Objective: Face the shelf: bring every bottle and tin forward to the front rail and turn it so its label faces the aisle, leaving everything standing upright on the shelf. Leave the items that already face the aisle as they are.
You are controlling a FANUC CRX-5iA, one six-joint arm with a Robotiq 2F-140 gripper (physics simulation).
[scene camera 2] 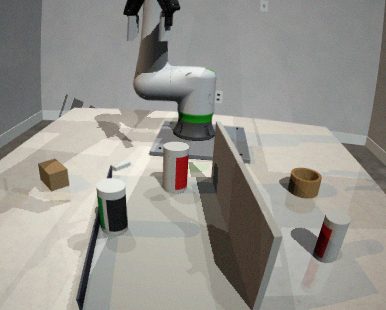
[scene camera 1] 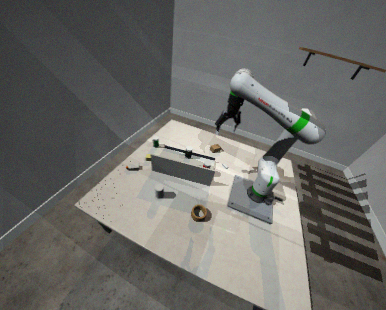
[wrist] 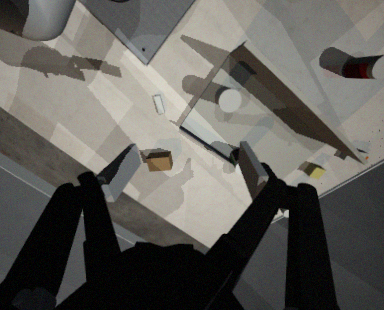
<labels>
same spot on shelf back panel: (scene camera 2: pixel 255 237) = (wrist: pixel 340 146)
</labels>
